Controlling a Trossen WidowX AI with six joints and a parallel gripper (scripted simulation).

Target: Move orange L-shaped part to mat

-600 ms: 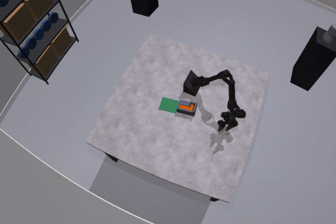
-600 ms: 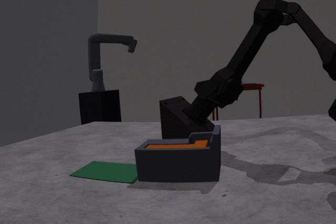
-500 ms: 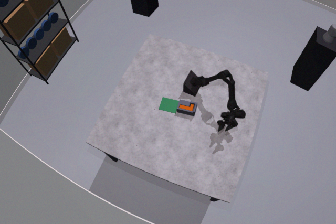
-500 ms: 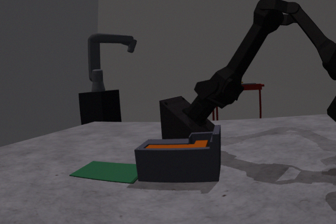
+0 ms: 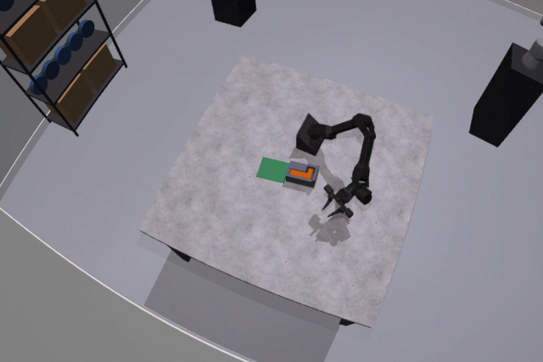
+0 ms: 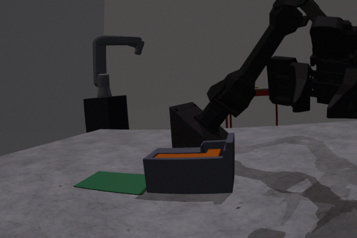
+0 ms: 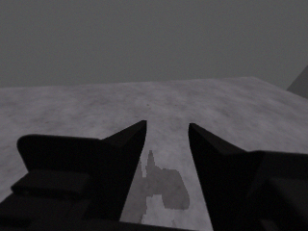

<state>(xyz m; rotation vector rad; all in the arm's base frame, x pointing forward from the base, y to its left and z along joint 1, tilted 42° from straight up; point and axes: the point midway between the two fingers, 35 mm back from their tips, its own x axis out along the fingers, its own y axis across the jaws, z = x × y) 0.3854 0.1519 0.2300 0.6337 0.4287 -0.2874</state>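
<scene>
Right now the orange L-shaped part is 190 mm to the right of my gripper tip, 190 mm behind it and 100 mm below it. From my gripper tip the other things lie so: green mat 360 mm to the right, 170 mm below, 160 mm behind.
</scene>
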